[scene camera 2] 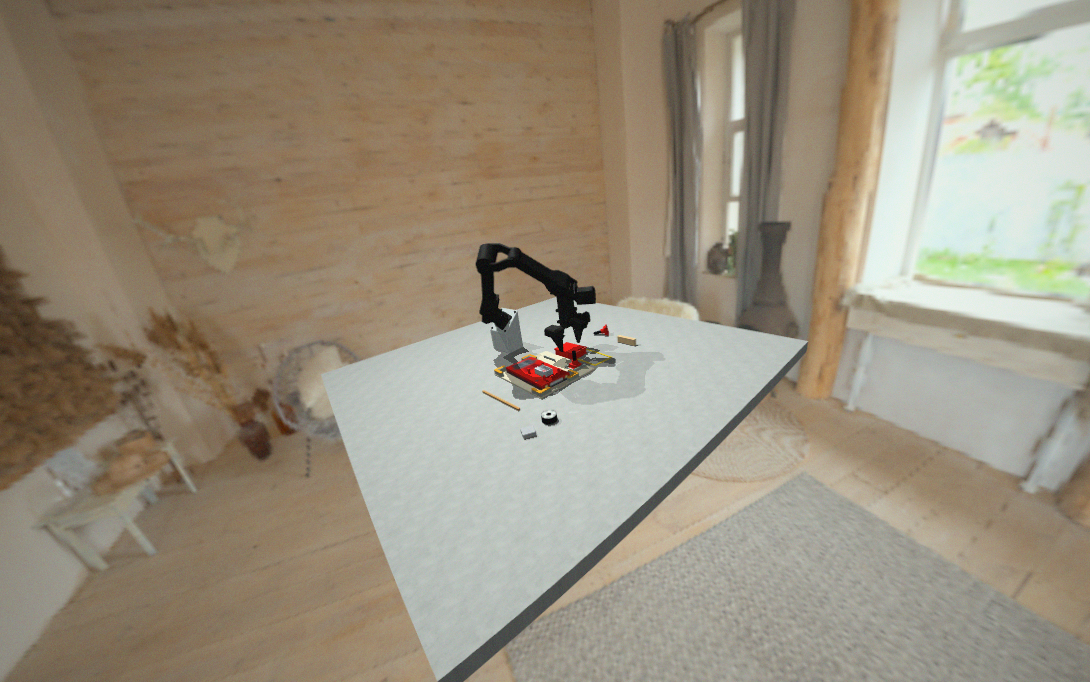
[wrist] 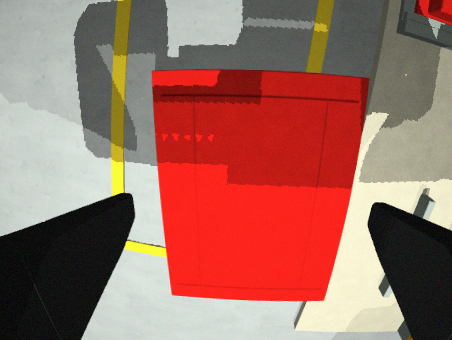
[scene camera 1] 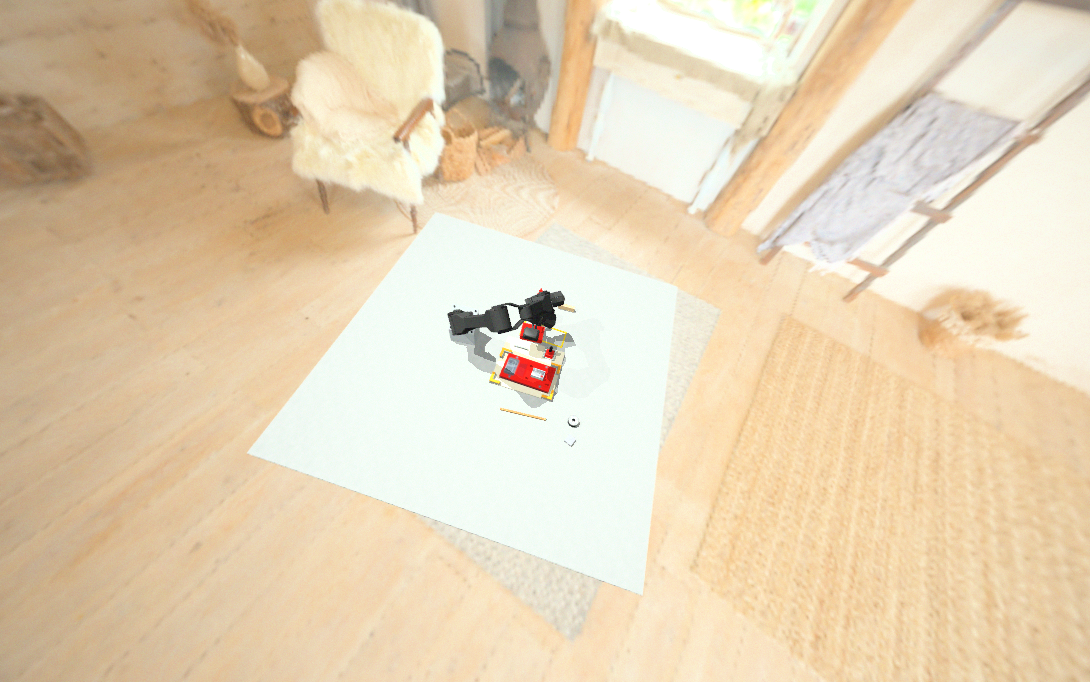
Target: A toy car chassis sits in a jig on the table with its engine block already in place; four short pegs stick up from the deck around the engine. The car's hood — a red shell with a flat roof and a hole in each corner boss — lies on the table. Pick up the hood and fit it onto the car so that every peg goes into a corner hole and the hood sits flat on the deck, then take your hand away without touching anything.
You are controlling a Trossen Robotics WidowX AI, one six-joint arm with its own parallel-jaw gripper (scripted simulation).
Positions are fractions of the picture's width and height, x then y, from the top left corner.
Observation:
My gripper (wrist: 0.56,0.62) is open and holds nothing. I also see a red hood (wrist: 0.57,0.49).

